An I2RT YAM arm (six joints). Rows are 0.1 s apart.
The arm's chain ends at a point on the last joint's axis. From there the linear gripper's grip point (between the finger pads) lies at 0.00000 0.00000 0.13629 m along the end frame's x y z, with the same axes.
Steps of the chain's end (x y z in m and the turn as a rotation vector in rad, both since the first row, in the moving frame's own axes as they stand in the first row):
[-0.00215 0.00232 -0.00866 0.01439 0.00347 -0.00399]
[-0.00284 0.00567 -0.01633 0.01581 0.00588 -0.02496]
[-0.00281 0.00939 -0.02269 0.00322 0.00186 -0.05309]
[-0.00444 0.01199 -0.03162 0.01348 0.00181 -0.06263]
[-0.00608 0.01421 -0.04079 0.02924 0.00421 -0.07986]
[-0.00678 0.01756 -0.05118 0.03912 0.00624 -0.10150]
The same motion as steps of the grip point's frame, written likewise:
[-0.00168 0.00036 -0.00867 0.01439 0.00347 -0.00399]
[-0.00207 0.00351 -0.01635 0.01581 0.00588 -0.02496]
[-0.00257 0.00894 -0.02269 0.00322 0.00186 -0.05309]
[-0.00425 0.01015 -0.03163 0.01348 0.00181 -0.06263]
[-0.00567 0.01021 -0.04085 0.02924 0.00421 -0.07986]
[-0.00620 0.01220 -0.05129 0.03912 0.00624 -0.10150]

